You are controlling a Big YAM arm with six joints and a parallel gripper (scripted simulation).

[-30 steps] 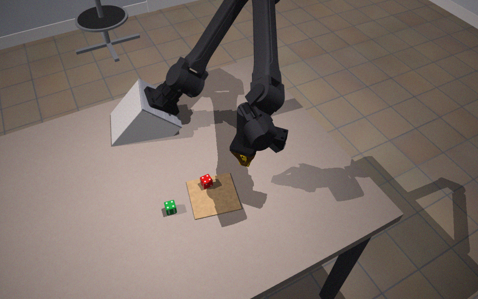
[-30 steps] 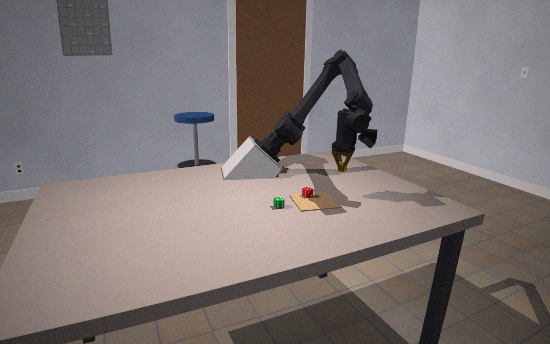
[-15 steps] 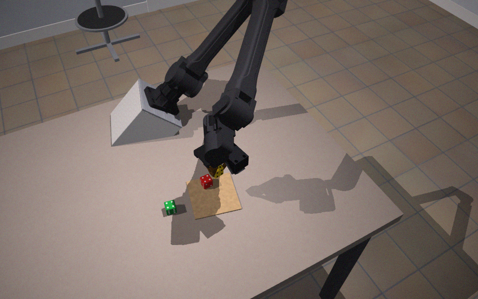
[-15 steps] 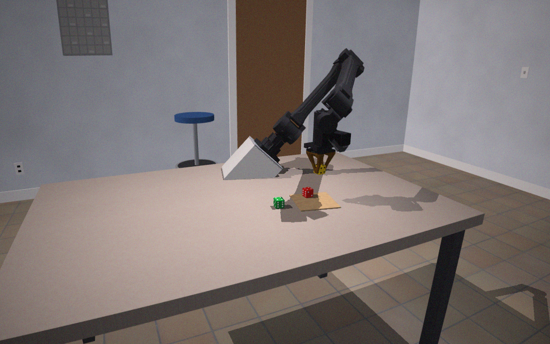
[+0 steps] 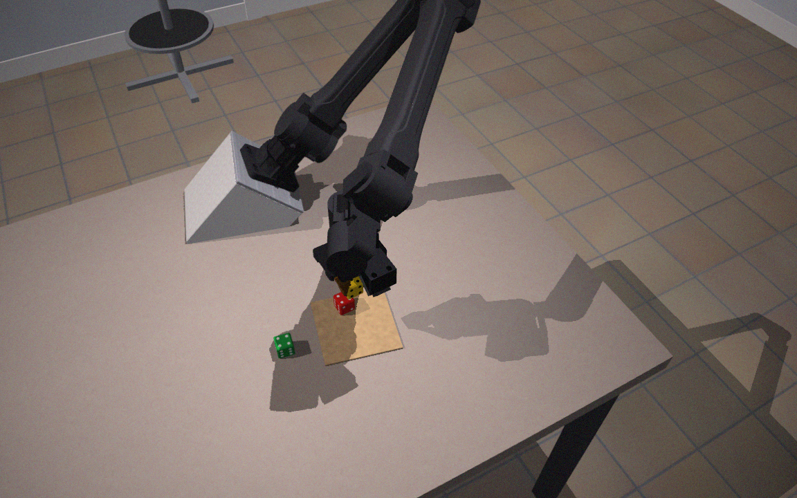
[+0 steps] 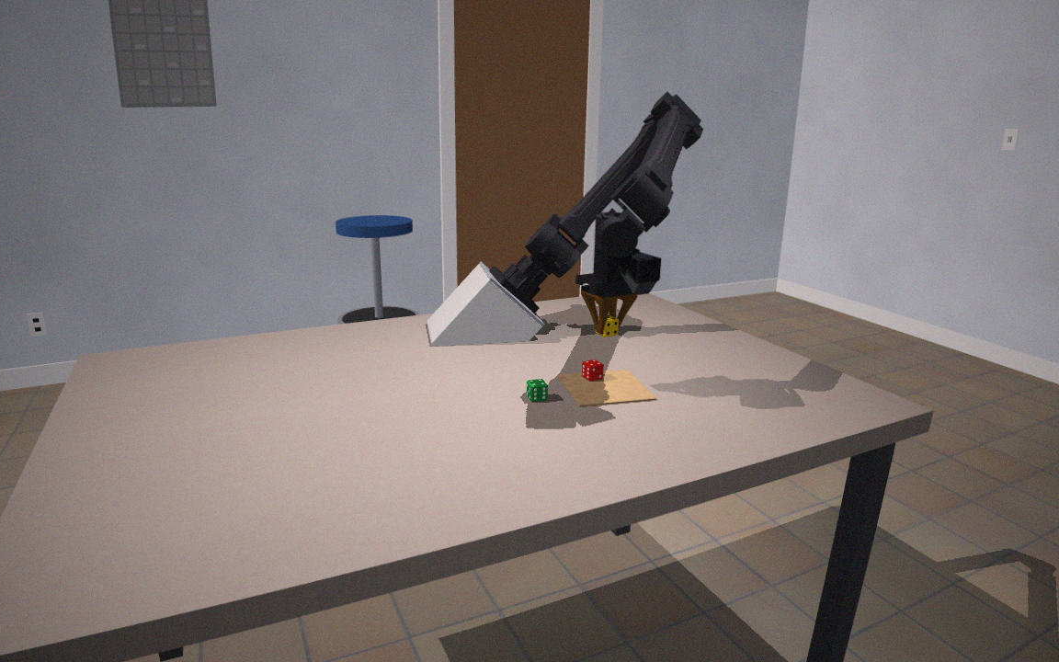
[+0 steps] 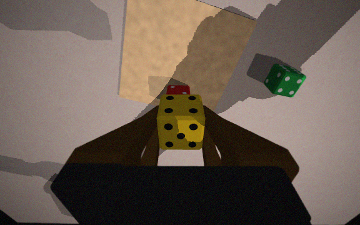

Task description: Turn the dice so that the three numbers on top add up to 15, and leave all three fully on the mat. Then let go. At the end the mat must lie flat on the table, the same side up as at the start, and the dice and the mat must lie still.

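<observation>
Right now my hand is 110 mm above the tan mat. Also, from my hand: yellow die (right at my hand); green die (130 mm to the right, 100 mm below, 10 mm ahead); red die (100 mm below, 40 mm behind).
</observation>
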